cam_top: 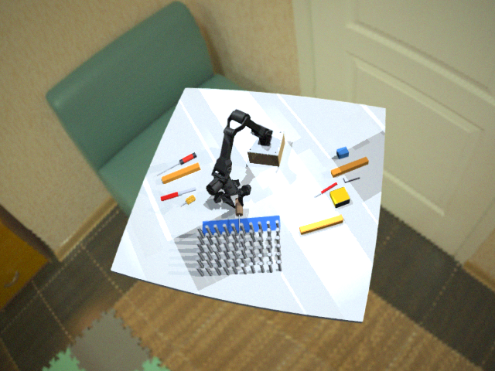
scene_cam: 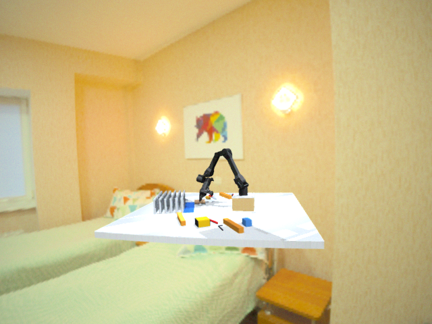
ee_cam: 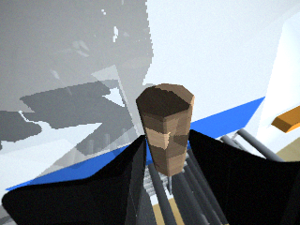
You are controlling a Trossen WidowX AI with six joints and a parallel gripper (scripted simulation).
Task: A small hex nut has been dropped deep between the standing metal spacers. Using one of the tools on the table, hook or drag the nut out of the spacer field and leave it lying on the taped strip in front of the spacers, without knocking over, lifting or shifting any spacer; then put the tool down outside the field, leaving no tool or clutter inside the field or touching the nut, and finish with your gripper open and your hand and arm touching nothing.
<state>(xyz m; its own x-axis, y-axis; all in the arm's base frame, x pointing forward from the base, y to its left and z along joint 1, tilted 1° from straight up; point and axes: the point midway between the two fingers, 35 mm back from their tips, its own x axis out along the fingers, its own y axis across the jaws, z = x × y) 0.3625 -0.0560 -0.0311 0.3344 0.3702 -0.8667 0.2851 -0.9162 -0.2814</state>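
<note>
My gripper tip is 80 mm short of the taped strip, 20 mm to the right of it and 40 mm above it. From my gripper tip the other things lie so: thin metal rod tool (100 mm ahead, 30 mm to the left); then yellow block (160 mm behind, 480 mm to the left, 20 mm below); then hex key (280 mm behind, 510 mm to the left, 30 mm below).
</note>
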